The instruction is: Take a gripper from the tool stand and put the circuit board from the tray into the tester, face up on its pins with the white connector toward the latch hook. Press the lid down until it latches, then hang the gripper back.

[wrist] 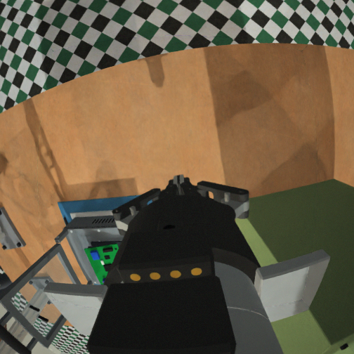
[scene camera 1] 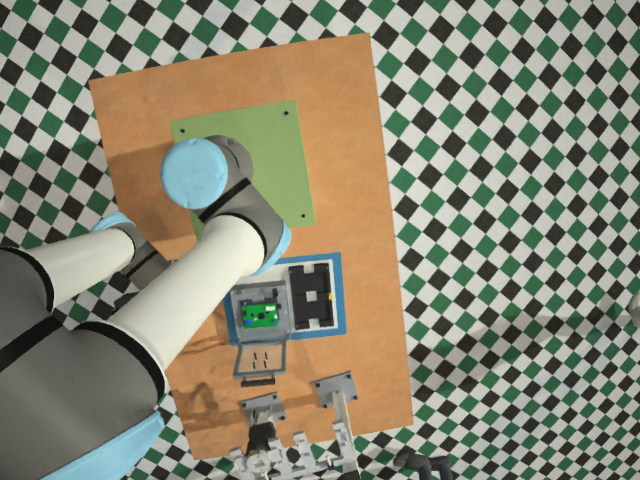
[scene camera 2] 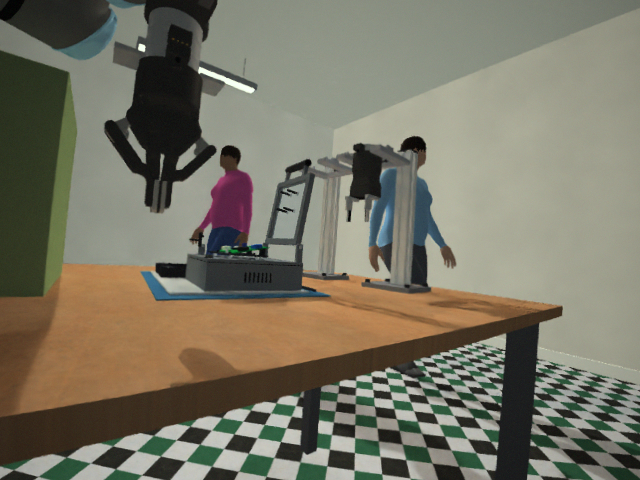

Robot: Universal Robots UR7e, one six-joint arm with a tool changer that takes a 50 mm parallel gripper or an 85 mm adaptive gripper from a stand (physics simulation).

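Frame: origin at the arm's base, x down, y back, z left, level; metres.
Seen in the pictures: hand, its tool point: [scene camera 2: 172,60].
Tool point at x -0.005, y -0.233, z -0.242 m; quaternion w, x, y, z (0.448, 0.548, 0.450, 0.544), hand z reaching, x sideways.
Pixels of each thing's middle, then the offset from my tool point to it.
- green circuit board, middle of its body: [scene camera 2: 242,247] [scene camera 1: 260,316] dx +0.227, dy -0.218, dz +0.142 m
- latch hook, middle of its body: [scene camera 2: 196,239] [scene camera 1: 275,292] dx +0.217, dy -0.156, dz +0.217 m
My adaptive gripper [scene camera 2: 159,204] [wrist: 179,181] is shut with its fingertips together and holds no thing. It hangs high over the table, to the left of the tester in scene camera 2; the arm hides it in scene camera 1. The green circuit board [scene camera 1: 260,315] [scene camera 2: 242,251] [wrist: 102,261] lies face up on the grey tester [scene camera 1: 285,315] [scene camera 2: 242,276]. Its white connector [scene camera 1: 270,308] is on the side toward the latch hook [scene camera 1: 275,292] [scene camera 2: 200,242]. The pins under the board are hidden. The lid [scene camera 1: 283,357] [scene camera 2: 306,206] stands open. The black tray [scene camera 1: 300,306] [scene camera 2: 170,269] is empty.
The tool stand [scene camera 1: 341,408] [scene camera 2: 403,222] is near the table's end, behind the lid. A parallel gripper [scene camera 1: 261,436] [scene camera 2: 366,175] hangs on it. The green robot base [scene camera 1: 276,155] [scene camera 2: 31,180] [wrist: 305,240] is on the tester's other side. Two people stand beyond the table.
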